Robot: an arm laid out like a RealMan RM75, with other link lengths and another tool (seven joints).
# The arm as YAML. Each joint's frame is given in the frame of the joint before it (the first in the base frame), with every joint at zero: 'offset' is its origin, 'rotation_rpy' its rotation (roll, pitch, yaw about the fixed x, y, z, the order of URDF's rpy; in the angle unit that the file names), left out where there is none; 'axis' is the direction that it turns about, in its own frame. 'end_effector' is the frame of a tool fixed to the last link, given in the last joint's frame.
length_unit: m
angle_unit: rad
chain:
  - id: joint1
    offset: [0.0, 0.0, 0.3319]
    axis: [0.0, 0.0, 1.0]
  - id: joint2
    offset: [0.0, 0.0, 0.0]
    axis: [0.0, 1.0, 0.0]
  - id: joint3
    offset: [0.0, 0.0, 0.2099]
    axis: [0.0, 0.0, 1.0]
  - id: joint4
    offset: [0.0, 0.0, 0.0]
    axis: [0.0, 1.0, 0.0]
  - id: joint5
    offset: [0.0, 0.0, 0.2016]
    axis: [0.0, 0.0, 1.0]
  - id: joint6
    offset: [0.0, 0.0, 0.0]
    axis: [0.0, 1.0, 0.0]
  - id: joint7
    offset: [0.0, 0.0, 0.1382]
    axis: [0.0, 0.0, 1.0]
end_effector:
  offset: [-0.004, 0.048, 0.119]
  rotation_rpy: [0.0, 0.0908, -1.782]
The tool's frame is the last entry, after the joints.
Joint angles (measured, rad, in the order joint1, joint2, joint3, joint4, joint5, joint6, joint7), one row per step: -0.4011 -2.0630 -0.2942 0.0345 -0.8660 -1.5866 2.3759; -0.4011 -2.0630 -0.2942 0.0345 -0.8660 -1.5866 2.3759; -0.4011 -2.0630 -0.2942 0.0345 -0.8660 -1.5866 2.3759; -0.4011 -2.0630 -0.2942 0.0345 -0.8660 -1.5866 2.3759; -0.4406 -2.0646 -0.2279 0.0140 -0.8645 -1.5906 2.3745; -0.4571 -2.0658 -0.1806 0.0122 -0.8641 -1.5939 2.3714; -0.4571 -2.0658 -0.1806 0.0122 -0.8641 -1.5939 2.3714; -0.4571 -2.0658 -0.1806 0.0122 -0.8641 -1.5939 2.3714; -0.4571 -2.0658 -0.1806 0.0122 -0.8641 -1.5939 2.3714; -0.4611 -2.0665 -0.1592 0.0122 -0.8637 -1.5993 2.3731; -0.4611 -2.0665 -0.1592 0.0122 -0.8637 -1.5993 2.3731; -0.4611 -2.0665 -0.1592 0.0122 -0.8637 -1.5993 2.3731; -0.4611 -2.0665 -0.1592 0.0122 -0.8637 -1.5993 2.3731; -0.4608 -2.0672 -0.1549 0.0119 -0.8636 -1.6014 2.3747; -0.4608 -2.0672 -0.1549 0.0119 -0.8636 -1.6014 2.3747; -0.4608 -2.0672 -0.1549 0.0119 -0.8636 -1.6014 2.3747; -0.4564 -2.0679 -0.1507 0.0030 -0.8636 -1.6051 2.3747
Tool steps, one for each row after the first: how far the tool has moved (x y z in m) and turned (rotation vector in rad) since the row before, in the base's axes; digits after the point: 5 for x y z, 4 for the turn. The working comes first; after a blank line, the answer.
Tool pose at each row, in the base's axes (x y z in m, rotation vector in rad; the steps are taken from these numbers as rounded here): -0.16886 0.30920 0.03505 0.7467 2.2972 1.6550; -0.16886 0.30920 0.03505 0.7467 2.2972 1.6550; -0.16886 0.30920 0.03505 0.7467 2.2972 1.6550; -0.16886 0.30920 0.03505 0.7467 2.2972 1.6550; -0.14817 0.30207 0.02124 0.8134 2.2766 1.5440; -0.14077 0.29511 0.01274 0.8544 2.2770 1.4749; -0.14077 0.29511 0.01274 0.8544 2.2770 1.4749; -0.14077 0.29511 0.01274 0.8544 2.2770 1.4749; -0.14077 0.29511 0.01274 0.8544 2.2770 1.4749; -0.13815 0.29082 0.00937 0.8745 2.2750 1.4463; -0.13815 0.29082 0.00937 0.8745 2.2750 1.4463; -0.13815 0.29082 0.00937 0.8745 2.2750 1.4463; -0.13815 0.29082 0.00937 0.8745 2.2750 1.4463; -0.13757 0.28955 0.00863 0.8783 2.2736 1.4411; -0.13757 0.28955 0.00863 0.8783 2.2736 1.4411; -0.13757 0.28955 0.00863 0.8783 2.2736 1.4411; -0.13585 0.28681 0.00779 0.8693 2.2689 1.4335

0.00000 0.00000 0.00000 0.0000 0.0000 0.0000; 0.00000 0.00000 0.00000 0.0000 0.0000 0.0000; 0.00000 0.00000 0.00000 0.0000 0.0000 0.0000; 0.02069 -0.00713 -0.01381 -0.0610 0.0005 -0.0789; 0.00740 -0.00696 -0.00850 -0.0403 0.0113 -0.0407; 0.00000 0.00000 0.00000 0.0000 0.0000 0.0000; 0.00000 0.00000 0.00000 0.0000 0.0000 0.0000; 0.00000 0.00000 0.00000 0.0000 0.0000 0.0000; 0.00262 -0.00429 -0.00337 -0.0157 0.0056 -0.0192; 0.00000 0.00000 0.00000 0.0000 0.0000 0.0000; 0.00000 0.00000 0.00000 0.0000 0.0000 0.0000; 0.00000 0.00000 0.00000 0.0000 0.0000 0.0000; 0.00058 -0.00127 -0.00074 -0.0027 0.0004 -0.0041; 0.00000 0.00000 0.00000 0.0000 0.0000 0.0000; 0.00000 0.00000 0.00000 0.0000 0.0000 0.0000; 0.00172 -0.00274 -0.00084 -0.0064 -0.0095 -0.0016
